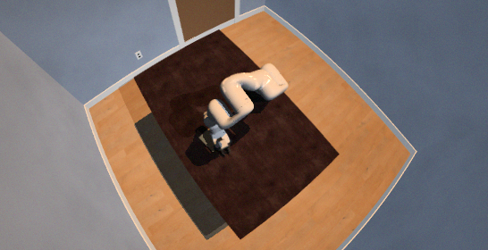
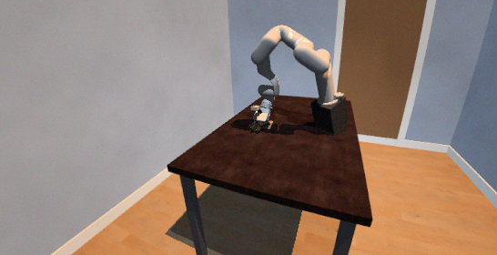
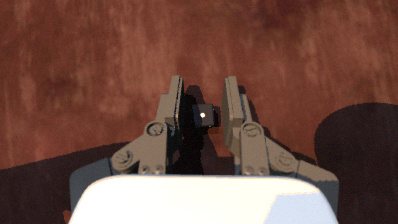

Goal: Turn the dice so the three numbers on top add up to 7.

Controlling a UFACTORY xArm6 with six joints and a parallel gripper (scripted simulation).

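The black die is 20 mm below my hand. Round my hand: mat 10 mm ahead, 130 mm to the right, 20 mm below; then blue die 40 mm behind, 140 mm to the right, 10 mm below; then yellow die 10 mm ahead, 130 mm to the right, 10 mm below.
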